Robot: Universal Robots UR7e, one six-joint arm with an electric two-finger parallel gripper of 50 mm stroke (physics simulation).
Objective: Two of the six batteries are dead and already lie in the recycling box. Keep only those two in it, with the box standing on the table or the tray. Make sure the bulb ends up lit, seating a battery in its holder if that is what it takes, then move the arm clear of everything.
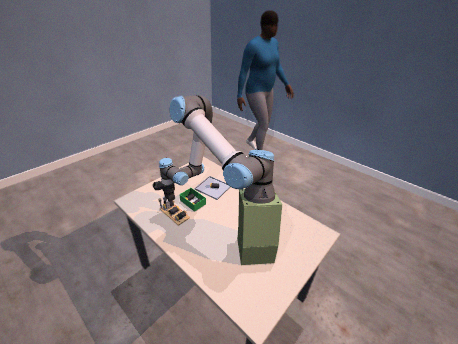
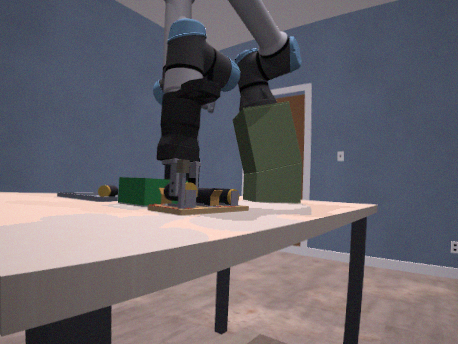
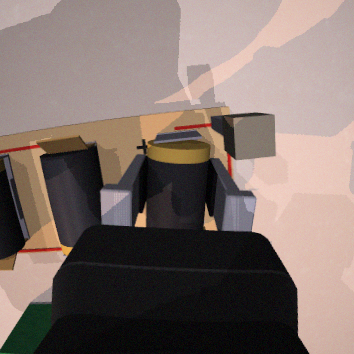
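Where they show: gripper, fingertip midpoint: [image 1: 167, 206] [image 2: 183, 196] [image 3: 176, 173]; arm's base, origin of the base link: [image 1: 259, 196] [image 2: 259, 110].
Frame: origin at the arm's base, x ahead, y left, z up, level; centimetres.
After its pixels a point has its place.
My gripper [image 1: 169, 204] @(z -32.2, x 58.3, y 11.9 cm) [image 2: 184, 199] @(z -32.2, x 58.3, y 11.9 cm) [image 3: 176, 173] @(z -32.2, x 58.3, y 11.9 cm) is shut on a black battery with a gold end [image 2: 191, 188] @(z -30.6, x 58.5, y 13.8 cm) [image 3: 178, 172] @(z -29.6, x 58.5, y 12.6 cm). It holds this battery level and low at the end holder of the tan board [image 1: 181, 222] @(z -34.4, x 42.6, y 14.9 cm) [image 2: 220, 210] @(z -34.6, x 52.3, y 16.3 cm) [image 3: 120, 131] @(z -34.1, x 55.4, y 15.0 cm); whether it is fully seated is hidden. The gold end is near a printed plus mark. Two other batteries [image 3: 72, 195] @(z -30.5, x 52.5, y 12.5 cm) [image 3: 7, 210] @(z -31.8, x 47.1, y 12.3 cm) lie in the board's other holders. The green box [image 1: 204, 205] @(z -34.1, x 41.5, y -4.4 cm) [image 2: 134, 191] @(z -32.0, x 57.1, y -2.5 cm) [image 3: 27, 327] @(z -31.8, x 44.0, y 2.8 cm) stands on the table and holds dark batteries, their number unclear. No lit bulb is discernible.
A grey-brown block [image 2: 182, 166] @(z -27.0, x 62.3, y 14.6 cm) [image 3: 250, 136] @(z -25.9, x 61.4, y 14.2 cm) stands on a post at the board's end, close beside a finger. A flat grey tray [image 1: 218, 193] @(z -34.7, x 41.5, y -20.5 cm) [image 2: 75, 195] @(z -34.2, x 58.5, y -23.2 cm) with one battery [image 1: 215, 185] @(z -32.0, x 46.6, y -23.5 cm) [image 2: 106, 190] @(z -32.7, x 50.1, y -22.0 cm) lies beyond the box. A person [image 1: 262, 65] is beyond the table.
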